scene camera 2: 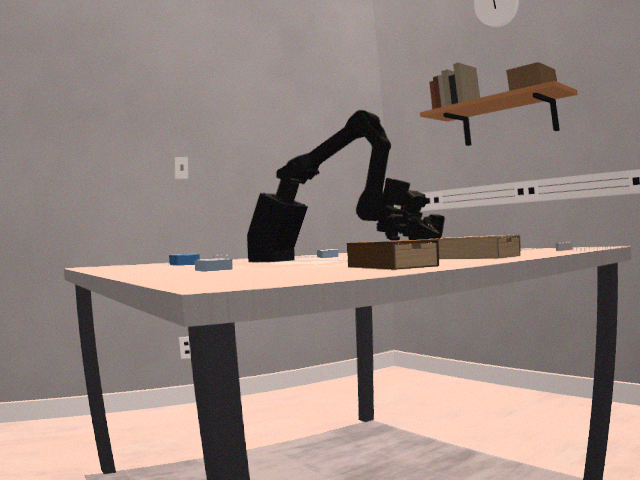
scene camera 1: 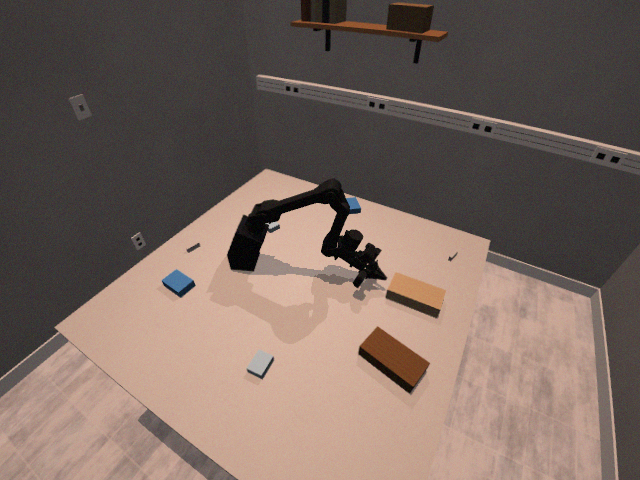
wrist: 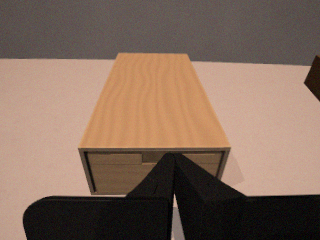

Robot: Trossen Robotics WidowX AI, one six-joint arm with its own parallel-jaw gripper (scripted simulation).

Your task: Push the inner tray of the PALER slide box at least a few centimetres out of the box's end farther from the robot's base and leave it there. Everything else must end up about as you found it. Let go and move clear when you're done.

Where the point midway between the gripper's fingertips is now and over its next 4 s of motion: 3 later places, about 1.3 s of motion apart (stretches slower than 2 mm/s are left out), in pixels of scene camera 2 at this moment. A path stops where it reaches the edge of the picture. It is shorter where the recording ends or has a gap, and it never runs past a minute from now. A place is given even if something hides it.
My gripper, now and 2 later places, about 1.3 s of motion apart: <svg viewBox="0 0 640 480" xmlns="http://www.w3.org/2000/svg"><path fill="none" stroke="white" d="M438 235L445 249L455 249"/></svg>
